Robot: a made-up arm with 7 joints. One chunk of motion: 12 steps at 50 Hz.
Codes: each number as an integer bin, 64 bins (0 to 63) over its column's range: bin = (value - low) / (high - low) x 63, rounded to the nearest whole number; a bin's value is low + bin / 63 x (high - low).
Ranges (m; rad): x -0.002..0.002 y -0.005..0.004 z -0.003..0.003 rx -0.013..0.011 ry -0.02..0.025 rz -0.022..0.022
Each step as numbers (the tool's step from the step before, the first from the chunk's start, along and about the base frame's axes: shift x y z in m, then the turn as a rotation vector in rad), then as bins.
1 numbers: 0.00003 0.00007 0.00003 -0.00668 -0.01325 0.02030
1 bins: 32 35 32 17 9 61
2 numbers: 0.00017 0.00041 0.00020 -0.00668 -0.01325 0.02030
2 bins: 34 38 34 17 9 61
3 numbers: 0.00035 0.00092 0.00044 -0.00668 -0.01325 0.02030
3 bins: 37 41 36 17 9 61
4 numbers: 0.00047 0.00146 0.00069 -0.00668 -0.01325 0.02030
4 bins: 39 45 39 17 9 61
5 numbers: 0.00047 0.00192 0.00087 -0.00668 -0.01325 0.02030
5 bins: 39 48 41 17 9 61
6 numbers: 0.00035 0.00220 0.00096 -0.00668 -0.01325 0.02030
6 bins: 37 50 42 17 9 61
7 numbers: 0.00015 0.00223 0.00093 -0.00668 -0.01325 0.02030
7 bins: 34 51 41 17 9 61
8 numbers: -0.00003 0.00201 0.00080 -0.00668 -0.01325 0.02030
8 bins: 31 49 40 17 9 61
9 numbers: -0.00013 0.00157 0.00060 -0.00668 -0.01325 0.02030
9 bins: 29 46 38 17 9 61
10 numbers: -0.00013 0.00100 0.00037 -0.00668 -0.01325 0.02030
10 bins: 29 42 35 17 9 61
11 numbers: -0.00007 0.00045 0.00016 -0.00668 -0.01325 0.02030
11 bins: 30 38 33 17 9 61
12 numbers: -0.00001 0.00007 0.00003 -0.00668 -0.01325 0.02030
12 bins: 31 35 32 17 9 61
